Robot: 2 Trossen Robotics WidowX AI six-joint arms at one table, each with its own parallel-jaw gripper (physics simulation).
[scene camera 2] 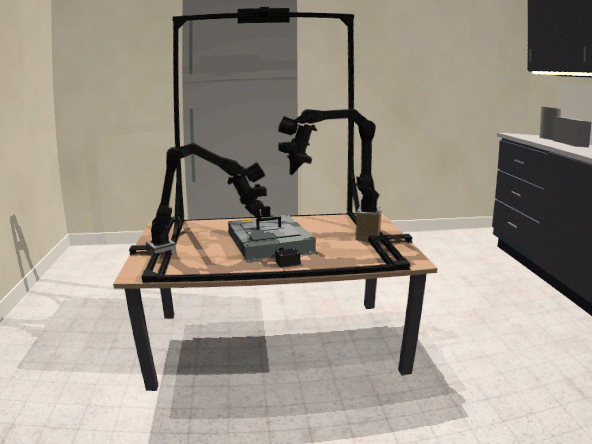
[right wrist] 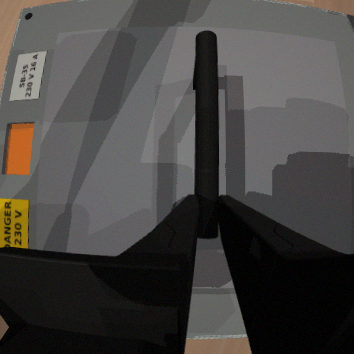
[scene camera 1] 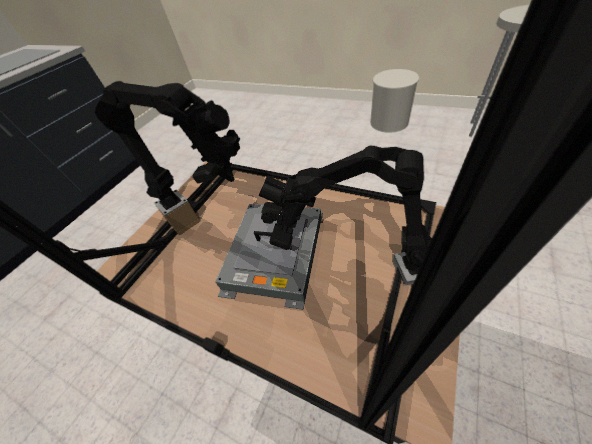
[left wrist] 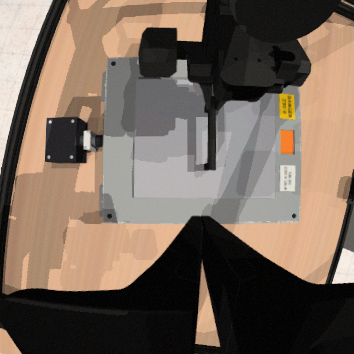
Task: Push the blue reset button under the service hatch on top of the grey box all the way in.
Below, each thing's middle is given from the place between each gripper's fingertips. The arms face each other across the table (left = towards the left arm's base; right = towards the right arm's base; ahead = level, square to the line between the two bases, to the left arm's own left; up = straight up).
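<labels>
I see that the service hatch (scene camera 1: 257,254) is 30 mm behind my left hand, 90 mm to the right of it and 220 mm below it.
My right gripper is 40 mm to the right of the hatch and 30 mm above it. By its middle, the hatch is nearer to my right gripper than to my left hand.
</labels>
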